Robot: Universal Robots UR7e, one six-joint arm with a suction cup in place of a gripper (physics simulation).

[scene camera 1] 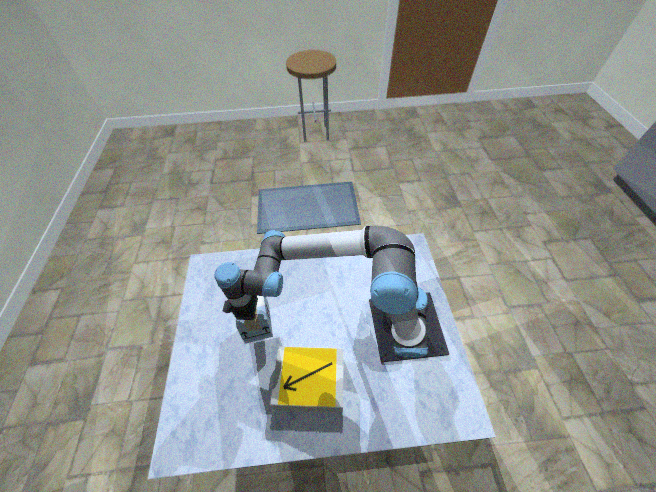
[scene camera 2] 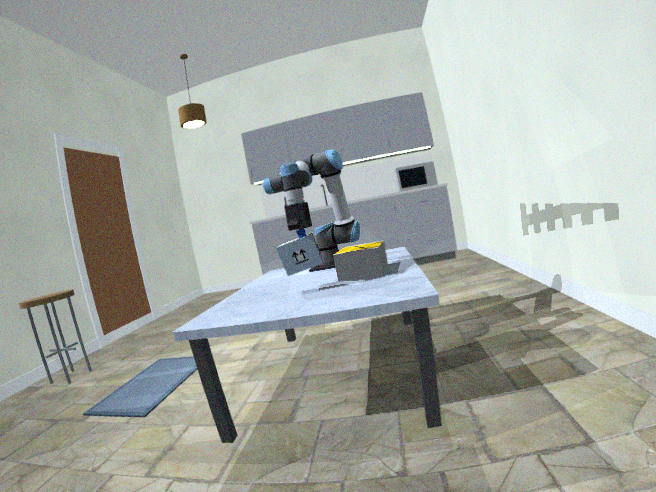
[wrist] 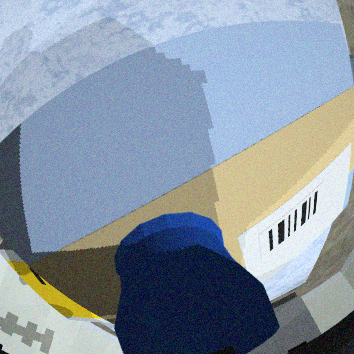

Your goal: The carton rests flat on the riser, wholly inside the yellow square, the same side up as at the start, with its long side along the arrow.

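Note:
The carton (scene camera 1: 256, 333) (scene camera 2: 299, 256) (wrist: 125, 125) has blue-grey sides with black up arrows, and a tan top with a barcode label. My suction cup (scene camera 2: 301, 233) (wrist: 172, 232) is on its top and holds it in the air over the table. In scene camera 2 the carton hangs tilted, its arrows pointing up. It is apart from the grey riser (scene camera 1: 306, 419) (scene camera 2: 361, 265), beyond its back left corner in scene camera 1. The yellow square (scene camera 1: 317, 359) (scene camera 2: 365, 247) (wrist: 75, 306) on the riser's top bears a black arrow (scene camera 1: 308, 375), pointing left and toward the near edge.
The arm's base stands on a dark plate (scene camera 1: 389, 353) at the right of the marbled table (scene camera 1: 201, 423) (scene camera 2: 254, 312) in scene camera 1. A stool (scene camera 1: 311, 63) (scene camera 2: 47, 299) and a blue floor mat (scene camera 1: 307, 206) (scene camera 2: 143, 386) are beyond the table.

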